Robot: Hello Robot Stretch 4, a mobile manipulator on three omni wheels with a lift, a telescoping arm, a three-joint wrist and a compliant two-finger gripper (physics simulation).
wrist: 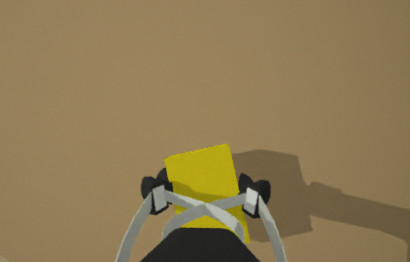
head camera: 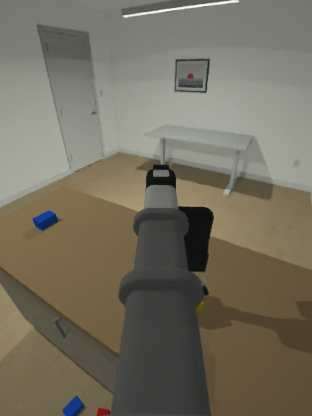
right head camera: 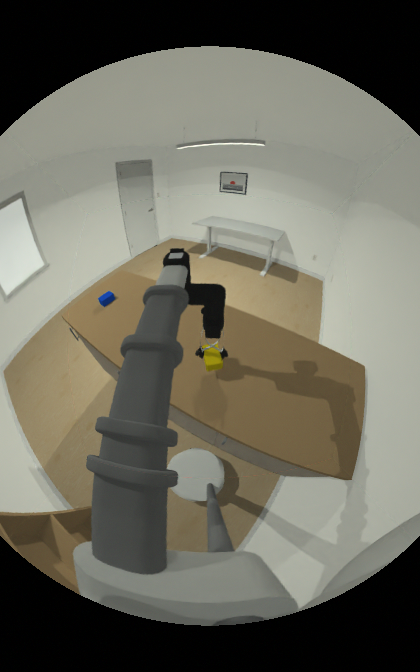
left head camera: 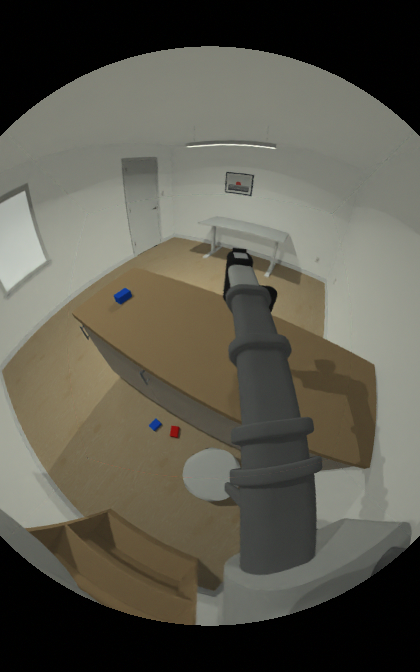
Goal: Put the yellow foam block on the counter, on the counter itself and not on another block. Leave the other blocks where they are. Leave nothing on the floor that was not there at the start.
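Frame: origin at the robot's base, x ahead, y left, z up, level; millimetres.
Seen in the pictures: gripper, fingertip midpoint: [wrist: 205,184].
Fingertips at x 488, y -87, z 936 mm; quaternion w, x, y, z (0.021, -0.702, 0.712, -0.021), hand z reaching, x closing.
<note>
Pixels of each thing's middle, then the offset from my fingertips to it. "spot": a spot on its surface instead. Level surfaces: height alone.
- yellow foam block at the middle of its body: [wrist: 207,195] [head camera: 188,295] 8 mm back, 2 mm right, 10 mm up
- brown counter at its surface level: 54 mm down
- red block at a spot on its surface: [head camera: 103,412] spot: 113 mm back, 383 mm left, 919 mm down
- grey table at its surface level: 244 mm down
The yellow foam block [head camera: 200,306] [right head camera: 213,359] [wrist: 202,172] is held between the two fingertips of my gripper [right head camera: 211,353] [wrist: 205,184], which is shut on it. The block sits slightly turned between the fingers. Both hang above the brown counter [head camera: 90,260] [left head camera: 175,345] [right head camera: 280,400] [wrist: 90,100], with their shadow on its top. In the head camera view the arm hides most of the block. A blue block [head camera: 45,220] [left head camera: 122,296] [right head camera: 106,299] lies on the far left part of the counter. Another blue block [head camera: 73,406] [left head camera: 155,424] and a red block [head camera: 103,412] [left head camera: 174,431] lie on the floor.
The round white base part [left head camera: 210,475] [right head camera: 197,475] is on the floor side of the counter. An open wooden shelf unit [left head camera: 196,580] stands near the robot. A grey table [head camera: 200,136] [left head camera: 245,228] [right head camera: 240,227] stands by the far wall, right of a door [head camera: 70,95].
</note>
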